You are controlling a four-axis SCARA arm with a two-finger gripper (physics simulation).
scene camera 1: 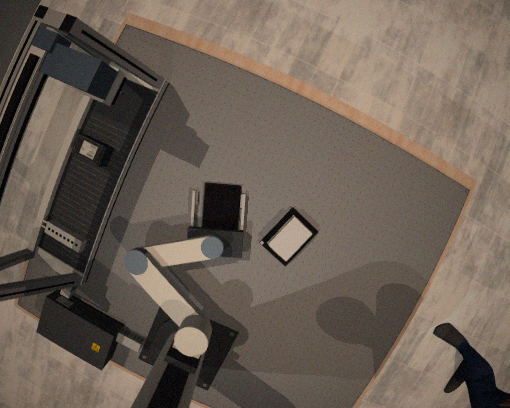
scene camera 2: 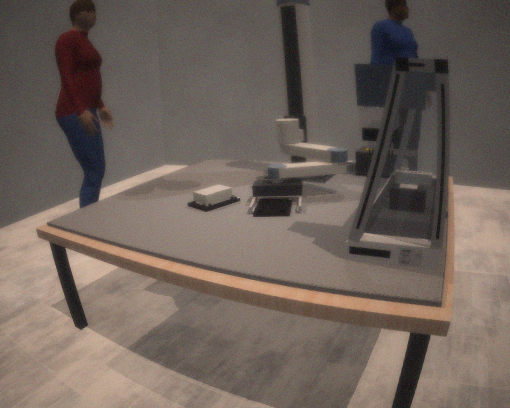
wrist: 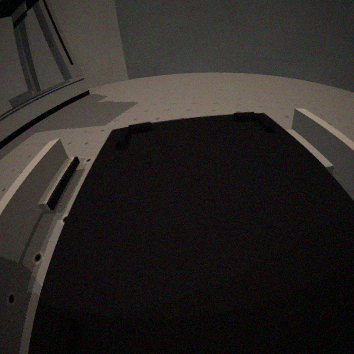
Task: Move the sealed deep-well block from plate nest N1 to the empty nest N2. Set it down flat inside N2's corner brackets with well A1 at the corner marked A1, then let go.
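Frame: origin at the arm's base, x left, y back, z up, level; millimetres.
Where they show: gripper, fingertip midpoint: [scene camera 1: 219,192] [scene camera 2: 275,209] [wrist: 179,129].
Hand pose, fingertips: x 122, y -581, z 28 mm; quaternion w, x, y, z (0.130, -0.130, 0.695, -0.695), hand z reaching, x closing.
Things, the pixels of their top centre, and the offset from my fingertips. "*": a spot on its surface instead.
- sealed deep-well block, middle of its top: [scene camera 1: 290,239] [scene camera 2: 212,189] dx -274, dy +36, dz +39 mm
- empty nest N2, middle of its top: [wrist: 216,179] [scene camera 1: 220,208] [scene camera 2: 273,203] dx -28, dy +47, dz +3 mm
- dark box, surface spot: [scene camera 1: 77,330] * dx +266, dy +674, dz +101 mm
The sealed deep-well block [scene camera 1: 291,239] [scene camera 2: 213,193] is white and lies on a black plate nest [scene camera 1: 311,231] [scene camera 2: 216,205], taken as N1, to the right of the arm in scene camera 1. The empty nest N2 [scene camera 1: 222,220] [scene camera 2: 272,210] [wrist: 200,225] is a flat black plate; two far corner brackets show in the wrist view, and its A1 label does not show there. My gripper [scene camera 1: 219,200] [scene camera 2: 275,205] [wrist: 179,129] is open and empty. Its fingers stand on either side of N2, low over the table. The block does not show in the wrist view.
A grey-framed machine [scene camera 1: 125,150] [scene camera 2: 435,150] with a dark bed stands along the table's left side in scene camera 1. A dark box [scene camera 1: 77,330] with a yellow warning label stands near the arm's base [scene camera 1: 220,345]. People stand beyond the table.
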